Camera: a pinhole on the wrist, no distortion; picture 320 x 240 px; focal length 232.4 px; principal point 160.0 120.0 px. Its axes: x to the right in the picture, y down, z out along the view. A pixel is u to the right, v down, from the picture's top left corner.
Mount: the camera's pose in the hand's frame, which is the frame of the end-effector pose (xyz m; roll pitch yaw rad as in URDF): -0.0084 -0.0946 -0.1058 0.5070 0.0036 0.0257
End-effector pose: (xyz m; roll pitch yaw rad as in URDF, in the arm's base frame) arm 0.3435 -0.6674 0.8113 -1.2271 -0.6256 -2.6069
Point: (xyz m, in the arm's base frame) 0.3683 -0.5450 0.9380
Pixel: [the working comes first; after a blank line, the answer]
In the camera's frame: 0.0124 -0.0359 0.0997

189 36
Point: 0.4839 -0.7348 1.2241
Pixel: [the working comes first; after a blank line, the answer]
In the camera's frame: 0.1729 -0.0263 0.4243

255 106
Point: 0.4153 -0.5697 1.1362
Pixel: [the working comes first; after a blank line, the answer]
In the camera's frame: 0.1016 -0.1206 0.2640

249 14
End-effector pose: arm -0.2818 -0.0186 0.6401 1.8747 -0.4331 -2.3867
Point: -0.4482 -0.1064 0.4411
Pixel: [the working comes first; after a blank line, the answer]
In the camera's frame: 0.0852 -0.0083 0.2685

234 113
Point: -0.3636 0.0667 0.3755
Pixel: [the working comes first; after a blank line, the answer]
In the camera's frame: -0.1052 0.0561 0.3008

79 163
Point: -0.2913 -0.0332 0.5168
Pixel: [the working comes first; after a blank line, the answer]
In the camera's frame: -0.0290 0.0497 0.1296

108 209
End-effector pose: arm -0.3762 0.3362 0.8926 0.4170 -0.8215 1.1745
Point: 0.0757 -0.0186 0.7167
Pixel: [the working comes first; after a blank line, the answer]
In the camera's frame: -0.2363 -0.2012 0.4802

46 23
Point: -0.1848 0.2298 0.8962
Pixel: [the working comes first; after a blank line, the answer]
In the camera's frame: -0.0087 0.0192 0.2323

151 139
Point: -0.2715 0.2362 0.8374
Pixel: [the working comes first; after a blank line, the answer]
In the camera's frame: -0.0686 0.0543 0.1536

56 202
